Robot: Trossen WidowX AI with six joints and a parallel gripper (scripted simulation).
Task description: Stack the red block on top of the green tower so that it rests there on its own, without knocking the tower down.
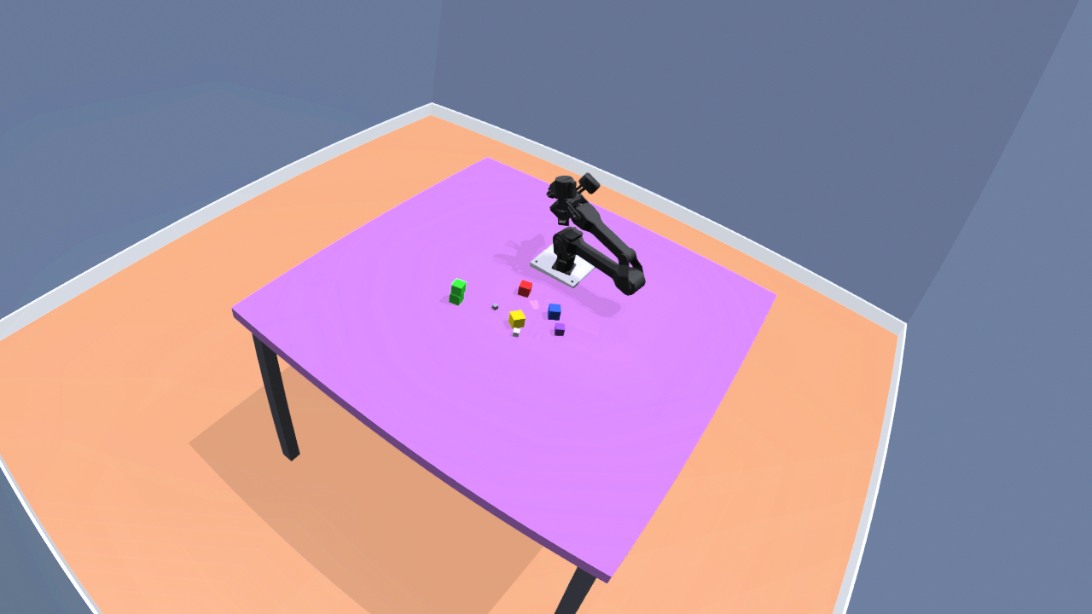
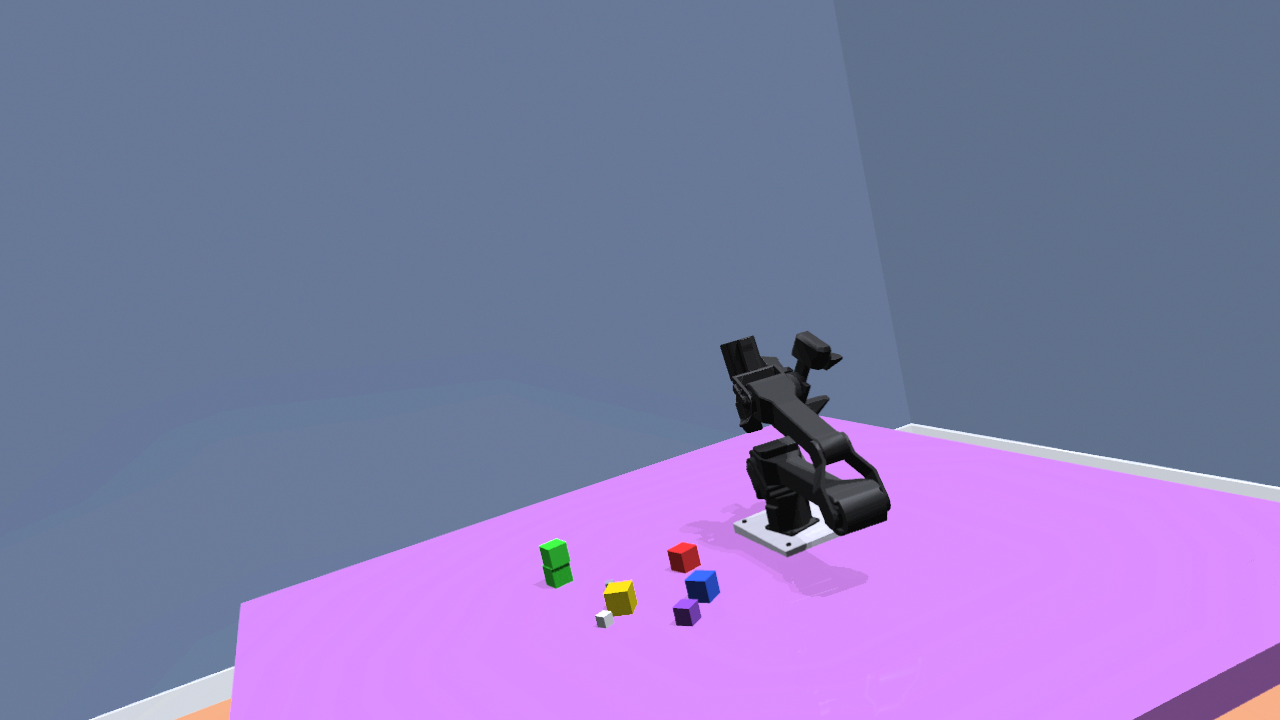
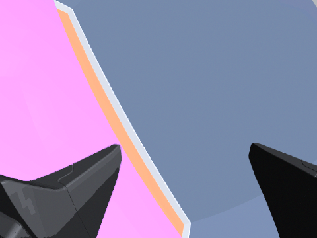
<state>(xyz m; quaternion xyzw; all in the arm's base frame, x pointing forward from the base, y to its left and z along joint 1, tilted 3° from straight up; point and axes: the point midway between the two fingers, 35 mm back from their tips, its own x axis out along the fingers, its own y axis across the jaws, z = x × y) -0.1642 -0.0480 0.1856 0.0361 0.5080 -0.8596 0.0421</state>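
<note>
Now: the red block 37 cm ahead of my gripper tip, 19 cm below it and 2 cm to the right of it. From my gripper tip the other things lie so: blue block (42 cm ahead, 19 cm below, 9 cm to the left); tiny grey block (48 cm ahead, 20 cm below, 7 cm to the right); purple block (48 cm ahead, 19 cm below, 13 cm to the left).
</note>
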